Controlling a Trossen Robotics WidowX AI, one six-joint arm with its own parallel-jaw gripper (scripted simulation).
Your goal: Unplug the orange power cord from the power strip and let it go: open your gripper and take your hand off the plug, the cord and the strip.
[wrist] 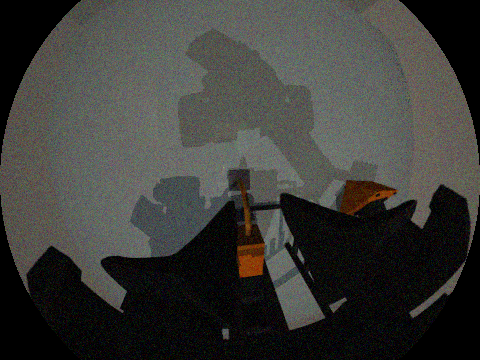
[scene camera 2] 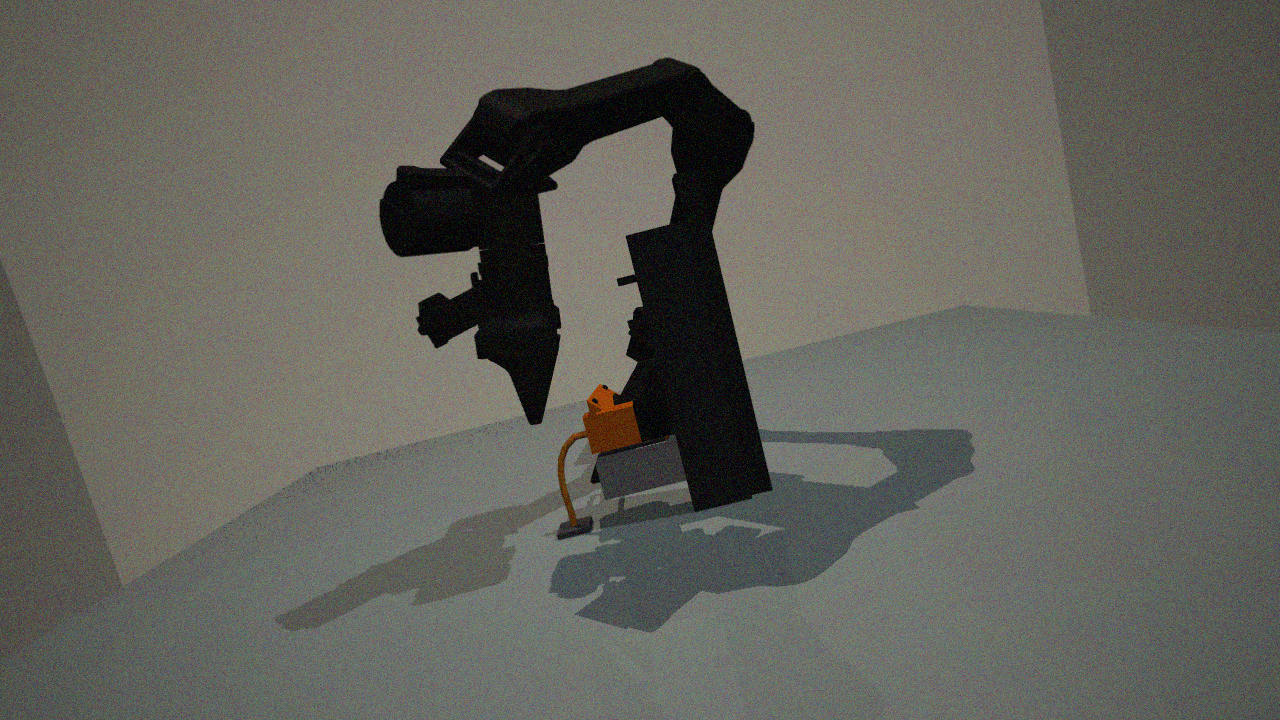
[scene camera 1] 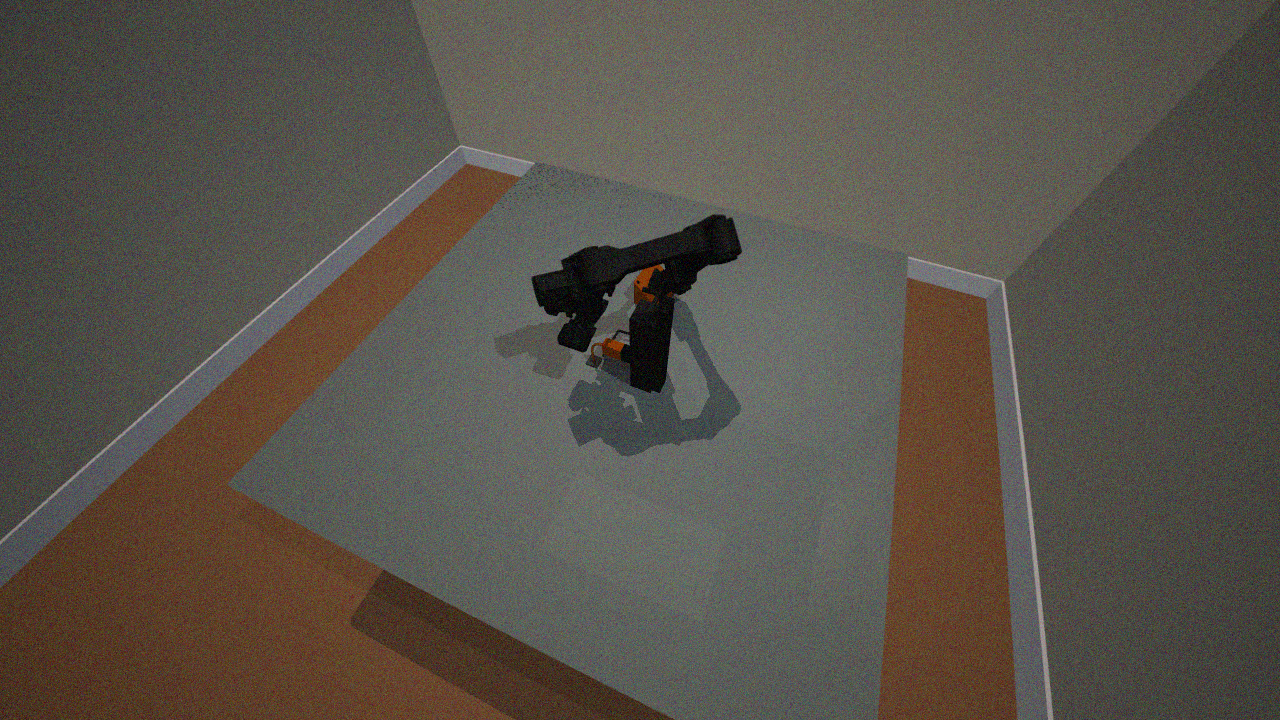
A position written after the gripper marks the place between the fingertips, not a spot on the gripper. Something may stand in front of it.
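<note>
Scene view of the gripper point(scene camera 2: 537, 419); wrist view of the gripper point(wrist: 257, 203); further scene view of the gripper point(scene camera 1: 587, 332).
</note>
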